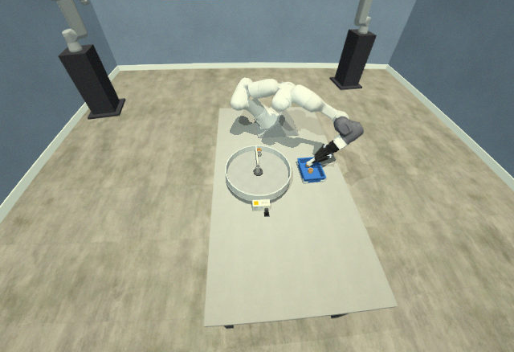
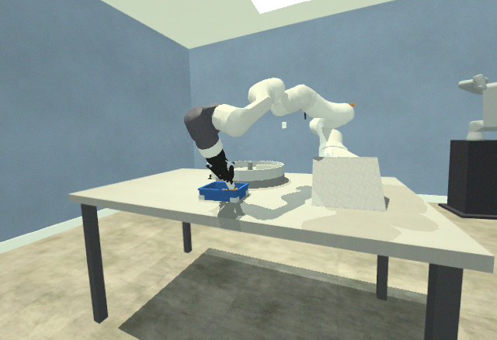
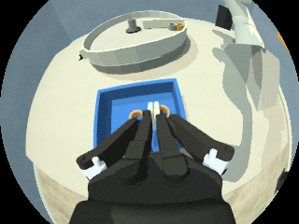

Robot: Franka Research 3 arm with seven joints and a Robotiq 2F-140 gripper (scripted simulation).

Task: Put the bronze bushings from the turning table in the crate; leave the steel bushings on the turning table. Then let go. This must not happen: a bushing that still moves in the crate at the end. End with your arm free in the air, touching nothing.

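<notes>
My gripper is now 4 cm above the crate, 3 cm short of it and 1 cm to the left of it. From my hand the other things lie so: turning table: 38 cm to the right, 1 cm below, 1 cm ahead.
</notes>
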